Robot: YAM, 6 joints.
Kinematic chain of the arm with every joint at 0, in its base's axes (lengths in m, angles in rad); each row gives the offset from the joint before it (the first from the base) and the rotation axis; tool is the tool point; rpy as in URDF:
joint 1: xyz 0 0 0.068 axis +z
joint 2: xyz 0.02 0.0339 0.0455 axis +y
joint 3: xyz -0.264 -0.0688 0 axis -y
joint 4: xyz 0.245 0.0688 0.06 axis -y
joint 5: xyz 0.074 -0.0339 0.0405 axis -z
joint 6: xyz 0.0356 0 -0.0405 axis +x
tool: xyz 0 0 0 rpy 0 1.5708 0
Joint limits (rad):
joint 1: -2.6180..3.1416
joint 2: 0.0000..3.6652
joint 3: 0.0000..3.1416
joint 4: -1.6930..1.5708
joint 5: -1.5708..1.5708
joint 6: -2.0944..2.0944
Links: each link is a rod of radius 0.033 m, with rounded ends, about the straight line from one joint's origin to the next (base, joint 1, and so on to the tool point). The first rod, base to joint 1, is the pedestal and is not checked.
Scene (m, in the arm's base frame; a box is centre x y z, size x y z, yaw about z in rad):
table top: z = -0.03
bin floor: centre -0.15 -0.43 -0.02 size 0.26 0.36 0.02 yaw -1
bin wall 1: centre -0.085 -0.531 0.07 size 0.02 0.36 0.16 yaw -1
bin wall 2: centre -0.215 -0.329 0.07 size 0.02 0.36 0.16 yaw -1
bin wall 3: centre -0.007 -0.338 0.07 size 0.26 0.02 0.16 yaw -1
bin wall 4: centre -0.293 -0.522 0.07 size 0.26 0.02 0.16 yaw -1
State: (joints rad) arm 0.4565 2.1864 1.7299 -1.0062 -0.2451 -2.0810
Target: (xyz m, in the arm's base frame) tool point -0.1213 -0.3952 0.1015
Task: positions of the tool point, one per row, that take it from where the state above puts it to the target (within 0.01 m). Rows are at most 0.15 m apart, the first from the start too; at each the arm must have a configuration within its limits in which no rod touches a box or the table.
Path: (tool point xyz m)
1: 0.4223 0.0784 0.1783
2: 0.4256 -0.0469 0.1895
3: 0.3924 -0.1672 0.2008
4: 0.3258 -0.2722 0.2121
5: 0.2320 -0.3528 0.2233
6: 0.1194 -0.4023 0.2346
7: -0.0019 -0.4167 0.2457
8: -0.1213 -0.3952 0.2568
9: -0.1236 -0.4027 0.1781
10: -0.1213 -0.3952 0.1015

